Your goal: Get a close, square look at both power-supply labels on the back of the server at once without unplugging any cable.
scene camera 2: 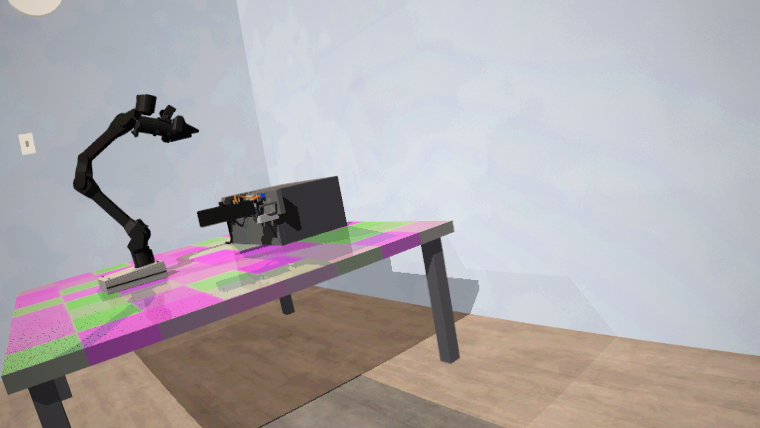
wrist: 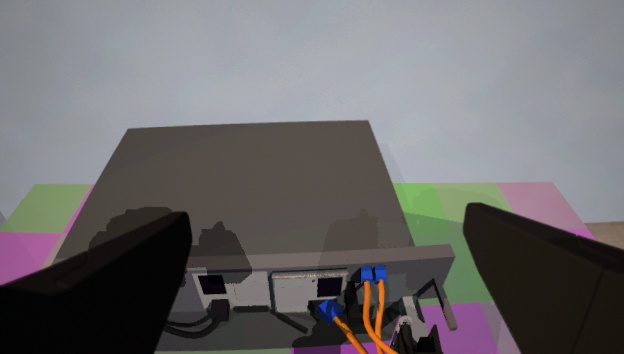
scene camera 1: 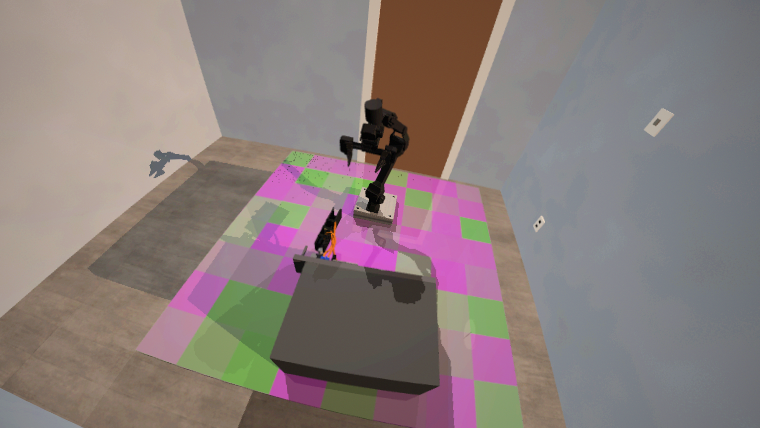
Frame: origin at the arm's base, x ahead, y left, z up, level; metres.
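Seen in the pictures: gripper, fingertip midpoint: (scene camera 2: 195,133) (wrist: 328,222) (scene camera 1: 361,169); arm's base, origin of the base link: (scene camera 2: 144,264) (scene camera 1: 372,207).
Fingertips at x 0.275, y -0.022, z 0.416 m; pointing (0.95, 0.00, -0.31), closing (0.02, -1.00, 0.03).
Observation:
Offsets run from my fingertips to a thing's middle. "spot": to the spot under its first point.
The dark grey server (scene camera 1: 356,324) (scene camera 2: 313,212) (wrist: 260,175) lies on the table, its back towards the arm. In the wrist view the back is low in the frame, seen obliquely from above. Two pale power-supply faces show side by side: the left label area (wrist: 251,288) and the right label area (wrist: 294,295), both small, shadowed and unreadable. A black plug @[0.163 m ahead, 0.113 m left, 0.326 m down] (wrist: 219,309) sits below the left supply, and a blue plug @[0.168 m ahead, 0.020 m right, 0.326 m down] (wrist: 330,311) on an orange cable overlaps the right supply's lower edge. My gripper (scene camera 1: 364,167) (scene camera 2: 197,130) (wrist: 328,222) is open and empty, high above and behind the server's back.
A black cable arm (scene camera 1: 327,231) (scene camera 2: 219,214) sticks out from one side of the server's back, towards the robot base (scene camera 1: 375,207) (scene camera 2: 132,277). Orange cables @[spot: 0.128 m ahead, 0.057 m right, 0.265 m down] (wrist: 367,310) run from two blue plugs beside the right supply. The checkered table (scene camera 1: 486,316) (scene camera 2: 366,258) carries both server and arm.

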